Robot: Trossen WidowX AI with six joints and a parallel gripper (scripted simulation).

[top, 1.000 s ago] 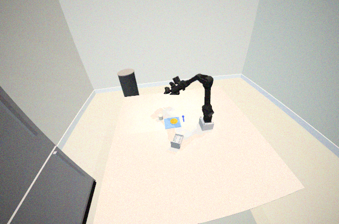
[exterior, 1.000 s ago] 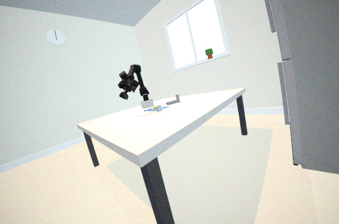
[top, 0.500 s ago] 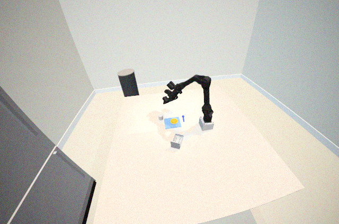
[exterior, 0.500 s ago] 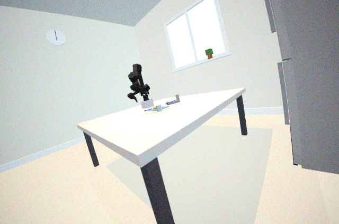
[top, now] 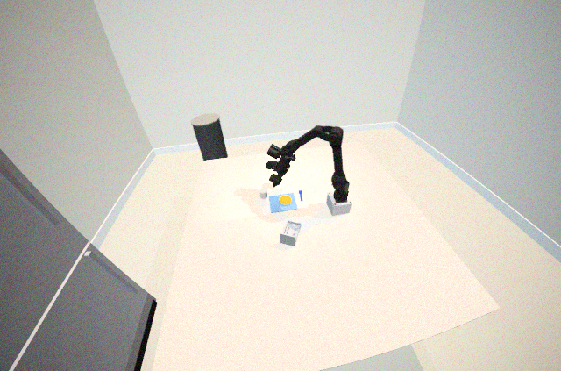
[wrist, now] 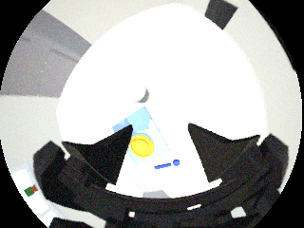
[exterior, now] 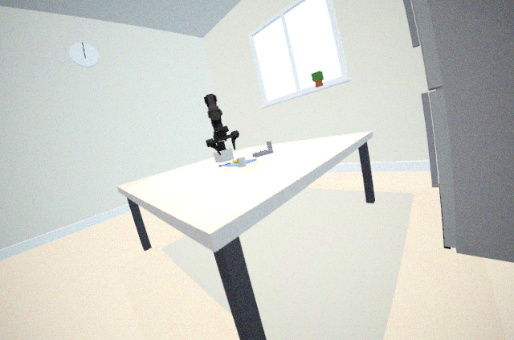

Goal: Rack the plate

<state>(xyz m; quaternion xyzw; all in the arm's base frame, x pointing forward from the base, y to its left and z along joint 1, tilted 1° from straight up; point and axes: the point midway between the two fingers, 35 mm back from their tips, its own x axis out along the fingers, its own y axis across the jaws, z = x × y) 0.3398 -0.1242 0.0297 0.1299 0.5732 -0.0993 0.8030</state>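
The yellow plate is 50 mm behind my gripper tip, 70 mm to the left of it and 70 mm below it. From my gripper tip the other things lie so: blue utensil: 140 mm behind, 20 mm to the left, 80 mm below; light blue mat: 40 mm behind, 80 mm to the left, 80 mm below; grey dish rack: 90 mm behind, 290 mm to the left, 60 mm below.
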